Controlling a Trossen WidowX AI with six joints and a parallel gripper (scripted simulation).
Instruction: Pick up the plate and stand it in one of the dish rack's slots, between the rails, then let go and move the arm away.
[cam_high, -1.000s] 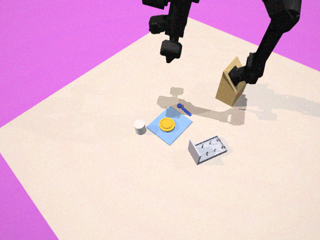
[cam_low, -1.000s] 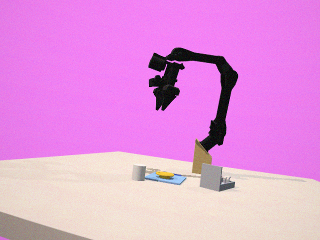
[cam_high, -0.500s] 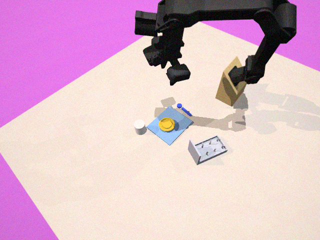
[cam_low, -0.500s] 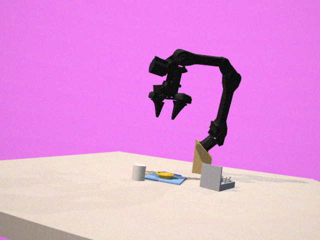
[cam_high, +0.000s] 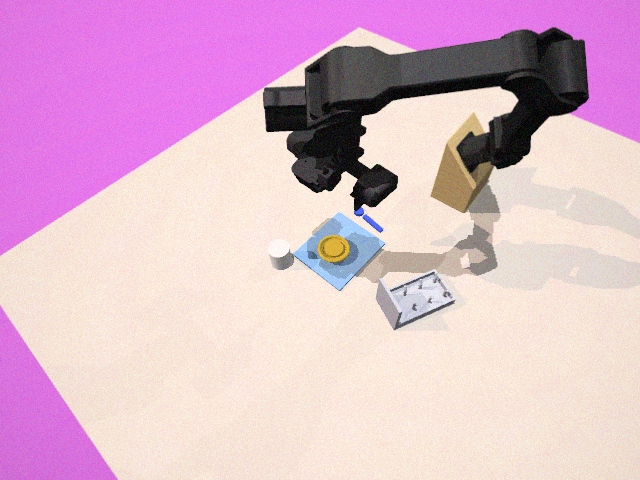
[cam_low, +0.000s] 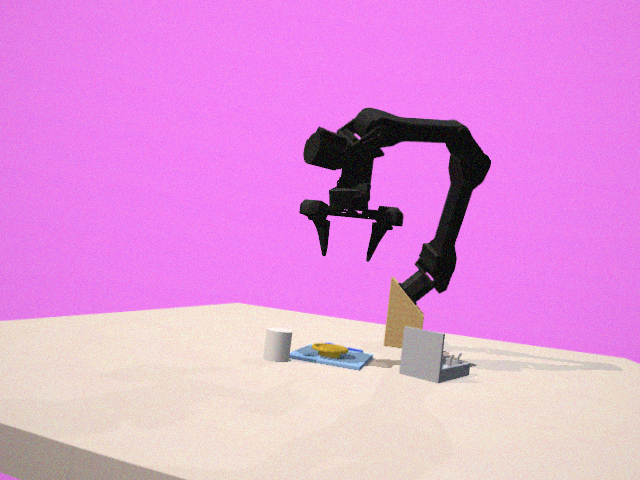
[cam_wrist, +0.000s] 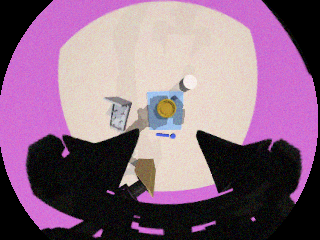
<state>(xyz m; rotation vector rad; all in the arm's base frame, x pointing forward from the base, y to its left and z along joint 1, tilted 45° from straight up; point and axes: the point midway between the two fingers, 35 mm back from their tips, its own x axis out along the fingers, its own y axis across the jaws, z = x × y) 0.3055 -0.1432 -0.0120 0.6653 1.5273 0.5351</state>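
The yellow plate lies 10 mm to the right of my gripper tip and 170 mm below it. Also, from my gripper tip: light blue mat: 10 mm behind, 180 mm below; then white cup: 90 mm ahead, 80 mm to the right, 160 mm below; then blue spoon: 110 mm behind, 10 mm to the right, 180 mm below.
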